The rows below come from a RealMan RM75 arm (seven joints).
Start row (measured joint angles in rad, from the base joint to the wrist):
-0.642, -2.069, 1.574, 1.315, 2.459, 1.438, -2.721
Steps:
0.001, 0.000, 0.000, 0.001, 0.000, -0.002, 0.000
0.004, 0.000, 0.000, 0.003, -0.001, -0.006, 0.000
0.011, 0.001, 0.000, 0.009, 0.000, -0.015, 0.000
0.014, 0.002, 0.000, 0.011, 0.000, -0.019, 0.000
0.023, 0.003, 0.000, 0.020, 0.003, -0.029, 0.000
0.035, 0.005, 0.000, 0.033, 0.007, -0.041, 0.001
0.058, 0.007, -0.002, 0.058, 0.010, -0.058, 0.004
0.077, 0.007, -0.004, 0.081, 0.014, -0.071, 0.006
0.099, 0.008, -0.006, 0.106, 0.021, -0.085, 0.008
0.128, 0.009, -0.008, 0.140, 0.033, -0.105, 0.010
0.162, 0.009, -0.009, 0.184, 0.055, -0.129, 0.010
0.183, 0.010, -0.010, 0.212, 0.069, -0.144, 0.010
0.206, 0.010, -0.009, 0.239, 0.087, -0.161, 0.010
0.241, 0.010, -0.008, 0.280, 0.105, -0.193, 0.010
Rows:
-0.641, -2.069, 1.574, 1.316, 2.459, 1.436, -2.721
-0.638, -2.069, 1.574, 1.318, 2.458, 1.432, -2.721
-0.631, -2.068, 1.574, 1.324, 2.459, 1.423, -2.721
-0.628, -2.067, 1.574, 1.326, 2.459, 1.419, -2.721
-0.619, -2.066, 1.574, 1.335, 2.462, 1.409, -2.721
-0.607, -2.064, 1.574, 1.348, 2.466, 1.397, -2.720
-0.584, -2.062, 1.572, 1.373, 2.469, 1.380, -2.717
-0.565, -2.062, 1.570, 1.396, 2.473, 1.367, -2.715
-0.543, -2.061, 1.568, 1.421, 2.480, 1.353, -2.713
-0.514, -2.060, 1.566, 1.455, 2.492, 1.333, -2.711
-0.480, -2.060, 1.565, 1.499, 2.514, 1.309, -2.711
-0.459, -2.059, 1.564, 1.527, 2.528, 1.294, -2.711
-0.436, -2.059, 1.565, 1.554, 2.546, 1.277, -2.711
-0.401, -2.059, 1.566, 1.595, 2.564, 1.245, -2.711

